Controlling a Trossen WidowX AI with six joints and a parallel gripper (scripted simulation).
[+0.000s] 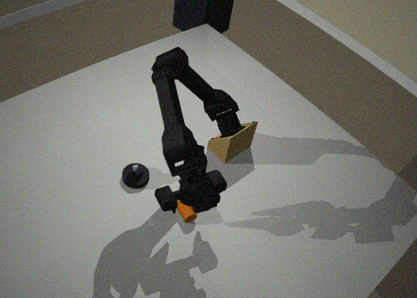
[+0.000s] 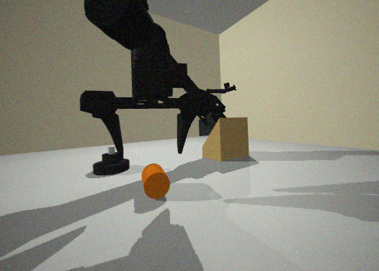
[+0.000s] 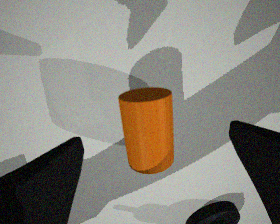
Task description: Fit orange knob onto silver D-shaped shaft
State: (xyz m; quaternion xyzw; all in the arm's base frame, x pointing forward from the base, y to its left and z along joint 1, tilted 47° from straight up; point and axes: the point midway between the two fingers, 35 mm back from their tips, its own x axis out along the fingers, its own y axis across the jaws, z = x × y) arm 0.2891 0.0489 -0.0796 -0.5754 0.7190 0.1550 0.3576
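Right now my gripper tip is 4 cm above the orange knob. From my gripper tip the other things lie so: round black pedestal: 21 cm to the right, 3 cm below, 1 cm ahead.
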